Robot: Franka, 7 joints.
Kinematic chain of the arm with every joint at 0, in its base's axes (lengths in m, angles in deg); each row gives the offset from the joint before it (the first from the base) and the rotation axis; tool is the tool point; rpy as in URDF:
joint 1: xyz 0 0 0.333 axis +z
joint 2: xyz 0 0 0 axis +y
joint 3: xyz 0 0 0.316 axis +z
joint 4: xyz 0.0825 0 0 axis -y
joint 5: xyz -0.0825 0 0.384 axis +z
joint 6: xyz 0 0 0 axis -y
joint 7: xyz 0.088 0 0 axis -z
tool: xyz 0 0 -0.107 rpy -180 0 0
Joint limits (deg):
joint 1: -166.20..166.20
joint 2: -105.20..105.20
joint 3: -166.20..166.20
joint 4: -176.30..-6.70
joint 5: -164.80..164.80
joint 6: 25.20..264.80
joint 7: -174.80..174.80
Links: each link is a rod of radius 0.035 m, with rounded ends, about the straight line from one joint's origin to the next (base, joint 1, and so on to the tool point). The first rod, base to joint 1, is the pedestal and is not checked.
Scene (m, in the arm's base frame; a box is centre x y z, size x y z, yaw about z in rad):
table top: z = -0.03
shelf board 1: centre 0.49 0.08 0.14 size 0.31 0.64 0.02 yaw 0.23
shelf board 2: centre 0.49 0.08 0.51 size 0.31 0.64 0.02 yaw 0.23
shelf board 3: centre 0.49 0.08 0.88 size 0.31 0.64 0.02 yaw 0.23
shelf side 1: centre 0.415 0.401 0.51 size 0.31 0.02 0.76 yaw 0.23
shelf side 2: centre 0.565 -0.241 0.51 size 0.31 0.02 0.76 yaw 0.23
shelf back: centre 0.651 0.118 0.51 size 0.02 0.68 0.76 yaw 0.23
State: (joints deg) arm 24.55 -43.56 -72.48 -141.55 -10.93 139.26 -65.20
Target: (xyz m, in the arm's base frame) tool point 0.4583 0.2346 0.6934
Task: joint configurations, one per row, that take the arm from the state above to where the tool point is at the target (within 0.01 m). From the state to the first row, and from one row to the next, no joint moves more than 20 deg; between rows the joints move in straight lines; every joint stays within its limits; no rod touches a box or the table.
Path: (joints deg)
1: 26.46 -52.52 -69.19 -145.56 -16.32 133.84 -82.00
2: 28.36 -61.49 -65.91 -149.58 -21.71 128.42 -98.81
3: 30.27 -70.45 -62.62 -153.59 -27.10 123.00 -115.61
4: 32.18 -79.42 -59.34 -157.60 -32.49 117.58 -132.42
5: 34.09 -88.38 -56.05 -161.61 -37.88 112.17 -149.22
6: 40.13 -84.35 -47.12 -158.51 -32.50 116.52 -132.42
7: 46.18 -80.31 -38.18 -155.41 -27.13 120.88 -115.61
8: 52.22 -76.28 -29.25 -152.30 -21.75 125.24 -98.81
9: 58.27 -72.25 -20.31 -149.20 -16.38 129.60 -82.00
10: 64.31 -68.21 -11.38 -146.09 -11.01 133.96 -65.20
11: 63.87 -52.32 -17.81 -135.63 -11.34 138.96 -65.20
12: 63.43 -36.42 -24.24 -125.16 -11.68 143.97 -65.20
13: 62.99 -20.53 -30.68 -114.70 -12.01 148.97 -65.20

